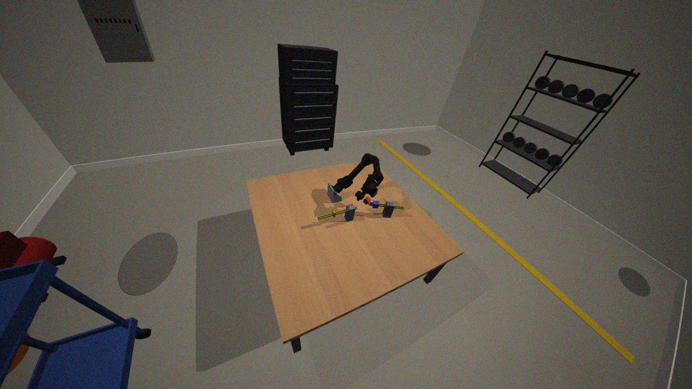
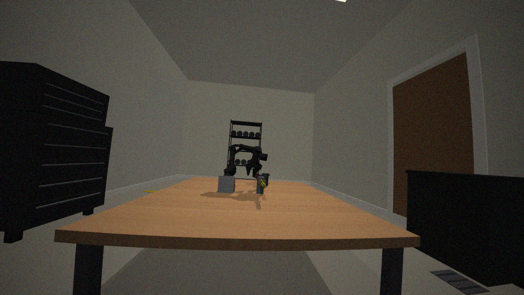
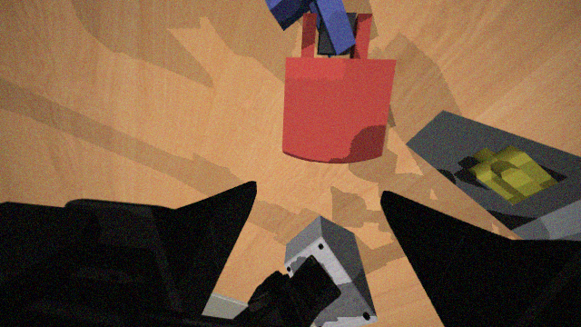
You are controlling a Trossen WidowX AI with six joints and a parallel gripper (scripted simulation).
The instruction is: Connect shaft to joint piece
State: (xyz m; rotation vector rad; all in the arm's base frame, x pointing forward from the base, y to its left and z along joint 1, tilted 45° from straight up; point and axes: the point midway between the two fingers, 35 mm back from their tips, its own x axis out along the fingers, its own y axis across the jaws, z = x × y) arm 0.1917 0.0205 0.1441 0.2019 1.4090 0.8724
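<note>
Right now my gripper tip is 5 cm short of the red square block and 3 cm to the right of it.
</note>
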